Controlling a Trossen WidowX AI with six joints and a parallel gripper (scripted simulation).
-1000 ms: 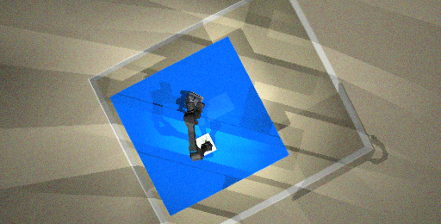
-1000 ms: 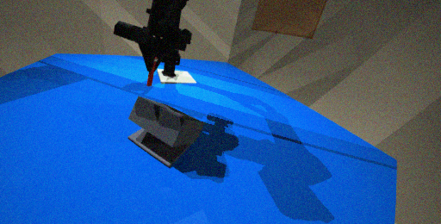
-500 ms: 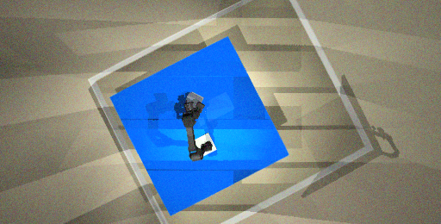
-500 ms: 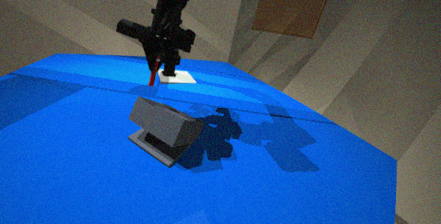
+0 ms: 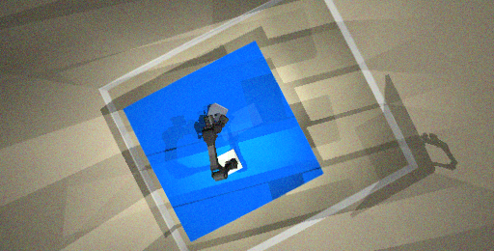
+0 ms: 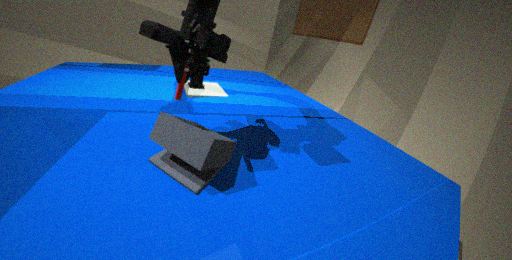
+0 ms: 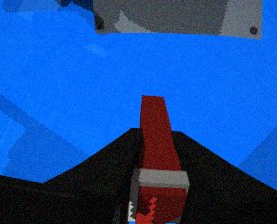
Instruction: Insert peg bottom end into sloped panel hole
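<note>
My gripper tip is now 10 cm short of the dark hole, 7 cm above it and 3 cm to the right of it. Also, from my gripper tip: red peg 2 cm above; flat grey foot 13 cm below, 11 cm ahead; grey sloped panel 10 cm ahead, 9 cm below, 1 cm to the left.
</note>
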